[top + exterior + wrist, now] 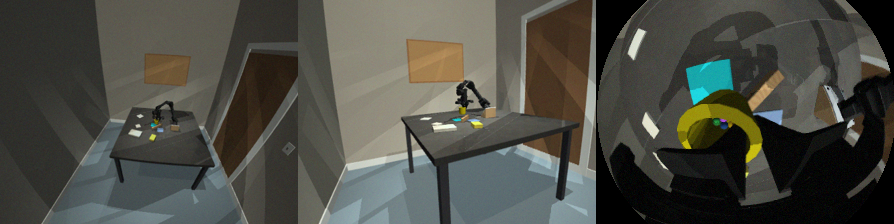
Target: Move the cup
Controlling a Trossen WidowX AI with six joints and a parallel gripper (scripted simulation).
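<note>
The cyan pad lies 6 cm ahead of my gripper tip, 4 cm to the right of it and 11 cm below it. Also, from my gripper tip: yellow cup 2 cm ahead; then wooden stick 1 cm ahead, 2 cm to the left, 9 cm below; then light blue pad 4 cm behind, 9 cm to the left, 11 cm below.
</note>
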